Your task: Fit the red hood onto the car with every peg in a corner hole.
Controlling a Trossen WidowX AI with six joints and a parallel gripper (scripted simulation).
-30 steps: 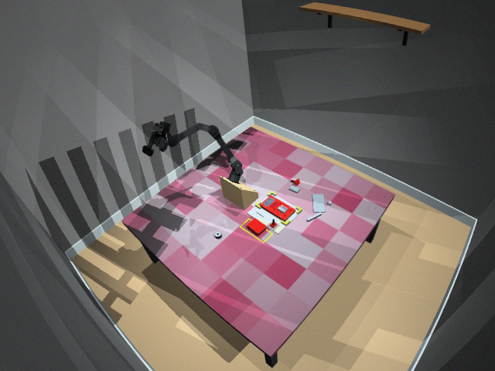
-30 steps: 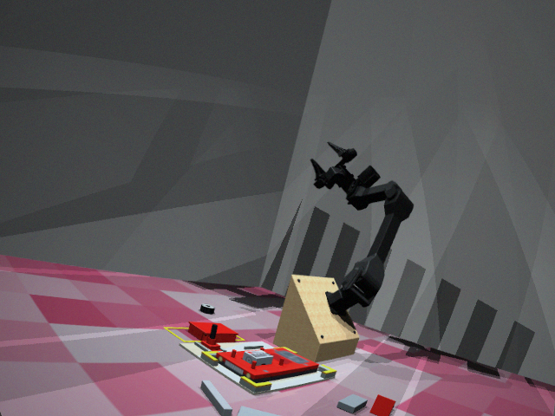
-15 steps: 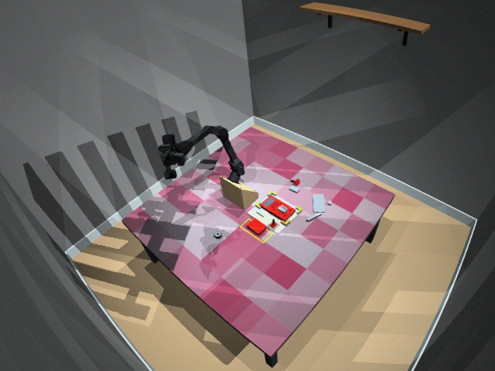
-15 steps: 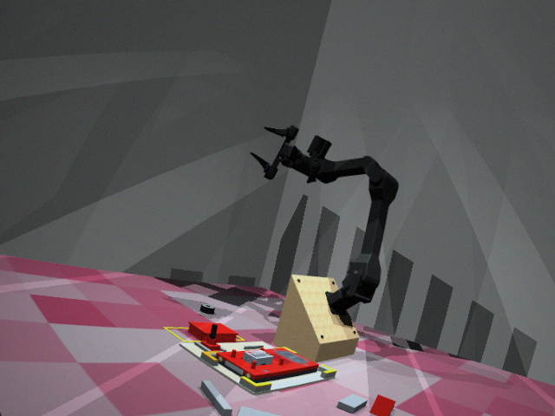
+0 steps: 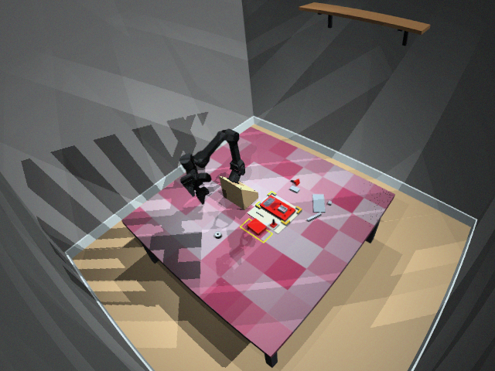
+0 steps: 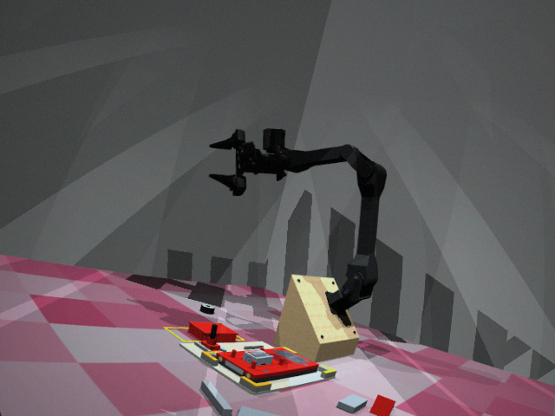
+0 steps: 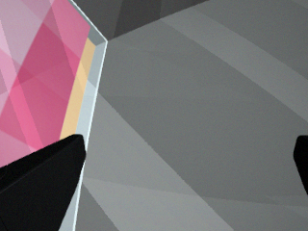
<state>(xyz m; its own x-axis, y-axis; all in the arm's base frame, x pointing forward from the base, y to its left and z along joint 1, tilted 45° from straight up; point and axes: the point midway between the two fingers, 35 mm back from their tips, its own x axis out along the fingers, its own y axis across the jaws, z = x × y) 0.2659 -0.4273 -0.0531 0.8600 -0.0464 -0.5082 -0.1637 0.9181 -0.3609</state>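
Now: gripper tip 50 mm short of the red hood, 280 mm to the right of it and 400 mm above it. The rest, counted from my gripper tip: grey engine block (70 mm ahead, 480 mm to the left, 390 mm below); white jig (40 mm ahead, 450 mm to the left, 400 mm below).
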